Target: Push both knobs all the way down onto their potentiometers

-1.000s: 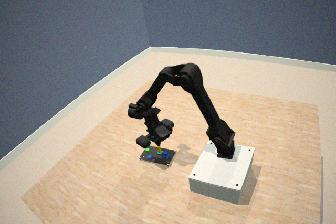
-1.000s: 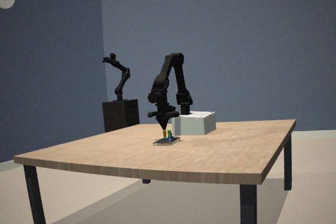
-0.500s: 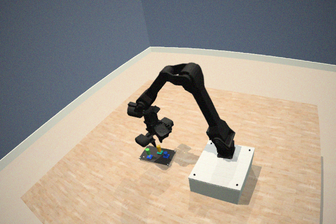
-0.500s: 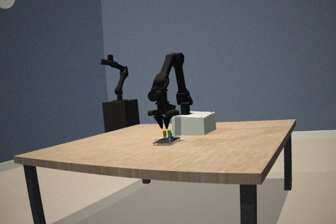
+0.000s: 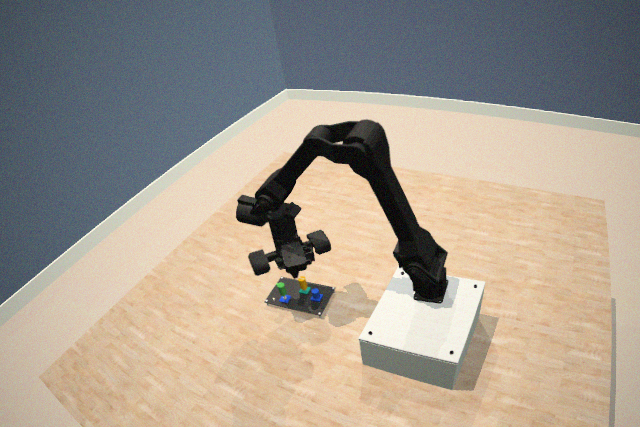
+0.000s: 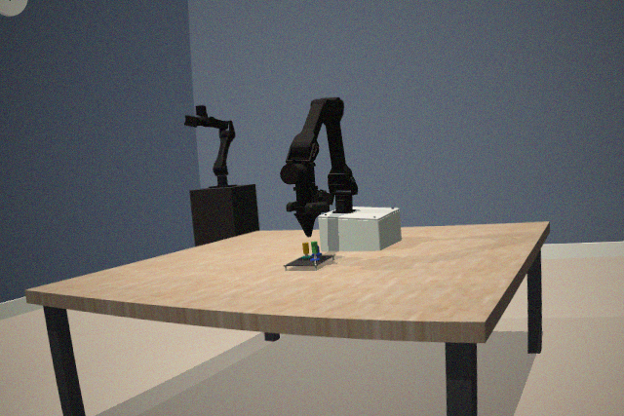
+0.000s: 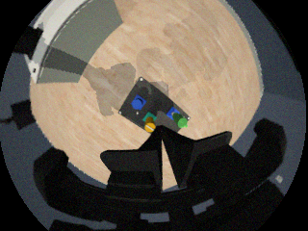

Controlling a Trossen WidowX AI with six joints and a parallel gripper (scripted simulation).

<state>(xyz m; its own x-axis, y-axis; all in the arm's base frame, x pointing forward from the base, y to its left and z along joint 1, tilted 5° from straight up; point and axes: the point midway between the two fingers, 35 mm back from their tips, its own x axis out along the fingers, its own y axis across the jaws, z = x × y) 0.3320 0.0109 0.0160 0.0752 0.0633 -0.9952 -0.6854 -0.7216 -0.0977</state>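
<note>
The green knob is 3 cm to the left of my gripper tip, 3 cm ahead of it and 2 cm below it. From my gripper tip the other things lie so: orange knob: 3 cm below, 2 cm to the right, 1 cm behind.
</note>
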